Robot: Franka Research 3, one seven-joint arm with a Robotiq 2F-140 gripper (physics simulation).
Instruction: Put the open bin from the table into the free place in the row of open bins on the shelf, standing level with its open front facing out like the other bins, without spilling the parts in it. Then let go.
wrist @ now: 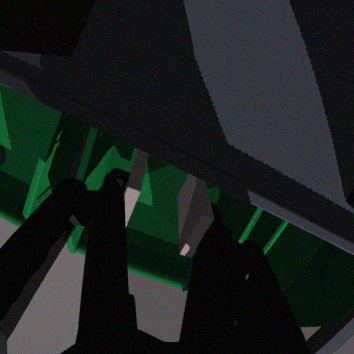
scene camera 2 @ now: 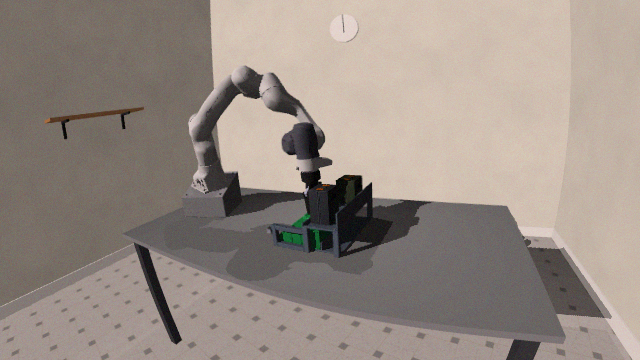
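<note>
A green open bin [wrist: 158, 258] [scene camera 2: 301, 221] with grey parts [wrist: 194, 211] in it lies right under my gripper [wrist: 164, 172] [scene camera 2: 309, 182]. The fingers stand apart over the bin's near rim, one on each side of a grey part, and grip nothing. More green bins [scene camera 2: 291, 238] [wrist: 309, 281] stand in a row in the low part of the dark grey shelf [scene camera 2: 356, 212]. A dark shelf bar [wrist: 175, 140] crosses just above the bins in the wrist view. In the scene view the fingertips are hidden behind a tall dark bin [scene camera 2: 322, 203].
A second dark bin [scene camera 2: 349, 188] stands behind the first on the shelf. The shelf stands mid-table on the grey table [scene camera 2: 447, 268]. The robot base [scene camera 2: 210, 201] is at the back left corner. A wooden wall shelf [scene camera 2: 93, 113] hangs far left.
</note>
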